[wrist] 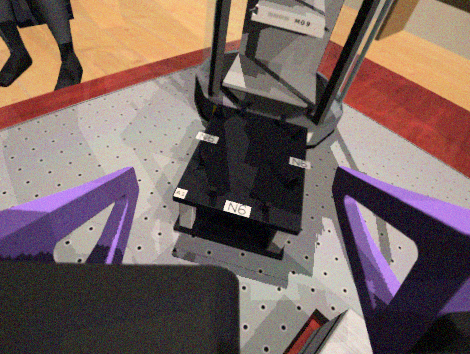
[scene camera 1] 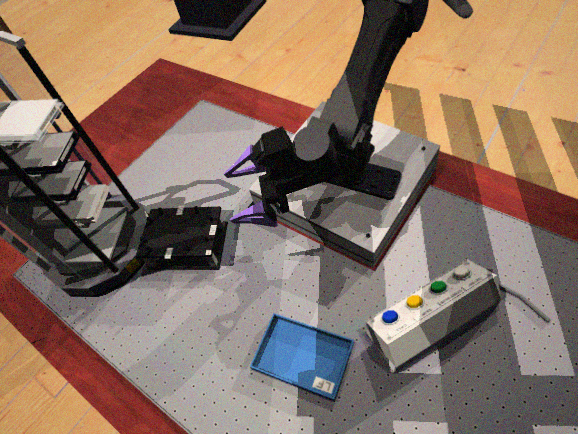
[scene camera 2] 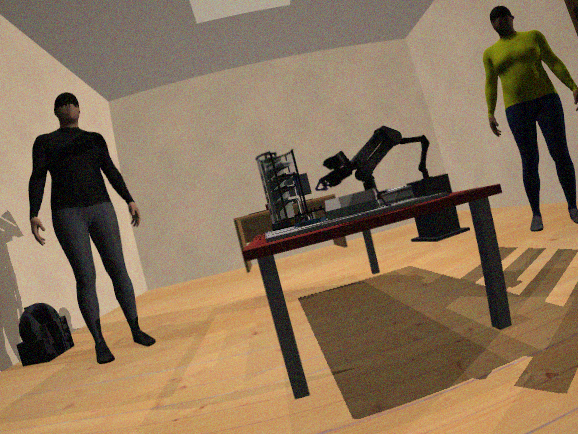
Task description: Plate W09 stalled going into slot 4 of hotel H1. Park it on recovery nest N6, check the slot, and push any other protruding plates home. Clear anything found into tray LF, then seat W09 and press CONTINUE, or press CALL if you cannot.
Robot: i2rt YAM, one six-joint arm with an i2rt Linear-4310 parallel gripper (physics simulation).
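Frame: origin at the arm's base, x ahead, y left, z up, level; metres.
Where they show: gripper, fingertip midpoint: [wrist: 235, 177] [scene camera 1: 228, 197] [scene camera 2: 320, 187]; arm's base, origin of the base link: [scene camera 1: 351, 175].
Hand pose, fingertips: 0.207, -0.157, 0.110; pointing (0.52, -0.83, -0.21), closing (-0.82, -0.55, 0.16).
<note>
Each offset is from my fingertips to the top centre of the thing, as dx, dy, dz. "spot": to the spot under its first point.
My gripper [scene camera 1: 230, 197] [wrist: 235, 177] is open and empty, its purple fingers wide apart, short of and above recovery nest N6. The black nest @[+0.045, -0.130, -0.093] [scene camera 1: 185, 232] [wrist: 257, 160] shows a bare top with N6 labels and stands before the hotel [scene camera 1: 75, 122] [scene camera 2: 299, 182] [wrist: 218, 50]. The hotel holds several stacked plates, among them a white plate @[+0.101, -0.274, +0.218] [scene camera 1: 25, 120] high up and a pale plate @[spot: +0.099, -0.241, -0.002] [wrist: 280, 17] labelled M09 low down. I cannot tell which is W09, nor read slot 4. Blue tray LF @[+0.170, +0.202, -0.151] [scene camera 1: 285, 381] looks empty. The button box @[+0.024, +0.389, -0.085] [scene camera 1: 435, 320] has blue, yellow, green and pale buttons.
The arm's pale base block [scene camera 1: 320, 230] [wrist: 345, 335] stands right of the nest. A grey cable @[spot: -0.065, +0.535, -0.165] [scene camera 1: 525, 302] leaves the button box. In scene camera 2, a person in black [scene camera 2: 75, 170] and one in yellow-green [scene camera 2: 527, 70] stand beyond the table [scene camera 2: 365, 222].
</note>
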